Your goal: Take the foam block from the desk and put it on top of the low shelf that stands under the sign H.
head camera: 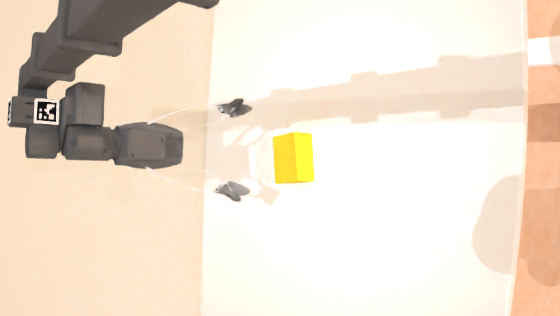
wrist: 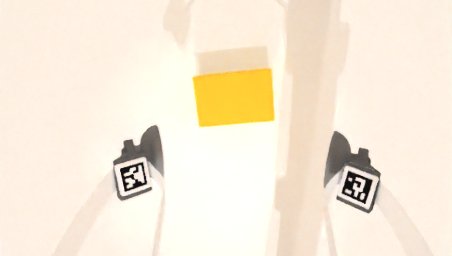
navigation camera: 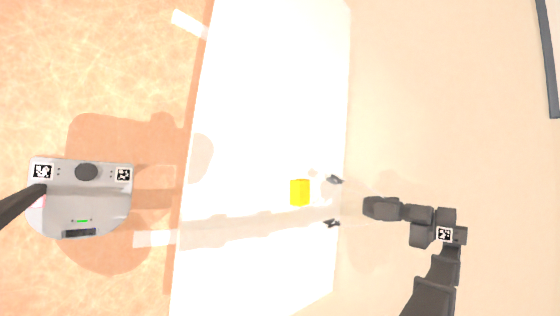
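Seen in the pictures: gripper, between the fingertips: (head camera: 248,150) (navigation camera: 325,200); robot's base, origin of its link: (navigation camera: 86,171).
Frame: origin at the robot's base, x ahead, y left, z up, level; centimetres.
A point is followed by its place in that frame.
The yellow foam block (head camera: 293,158) @[z 76.5, x -1.1, y -58.5 cm] (navigation camera: 300,192) @[z 76.5, x -0.9, y -58.4 cm] (wrist: 234,97) lies on the white desk (head camera: 375,240) @[z 72.0, x 12.4, y -43.2 cm] (navigation camera: 270,100) @[z 72.0, x 29.6, y -45.2 cm] (wrist: 60,75), nearer its far edge than the robot's side. My gripper (head camera: 233,149) @[z 86.8, x -2.2, y -58.5 cm] (navigation camera: 332,201) @[z 86.8, x -2.2, y -58.5 cm] (wrist: 243,147) @[z 86.8, x -2.2, y -58.5 cm] is open, with its fingertips wide apart and no thing between them. It reaches back from beyond the far edge, and the fingertips show over that edge strip. The block is in front of the fingertips and apart from them, roughly centred between their lines in the wrist view. The low shelf and the sign H do not show.
My dark arm (head camera: 95,25) @[z 121.0, x -8.6, y -31.0 cm] (navigation camera: 435,295) @[z 120.7, x -8.6, y -32.8 cm] passes over the desk to its far side. My grey base (navigation camera: 80,200) @[z 16.0, x -10.9, y 1.0 cm] stands on the orange floor (navigation camera: 100,65) @[z 0.1, x 49.8, y 0.6 cm] along the near side. A pale surface (head camera: 100,240) @[z 98.7, x 18.4, y -99.1 cm] (navigation camera: 425,100) @[z 107.7, x 39.7, y -100.2 cm] shows beyond the desk, with a dark strip (navigation camera: 547,60) @[z 144.0, x 46.6, y -98.2 cm] at the upper right.
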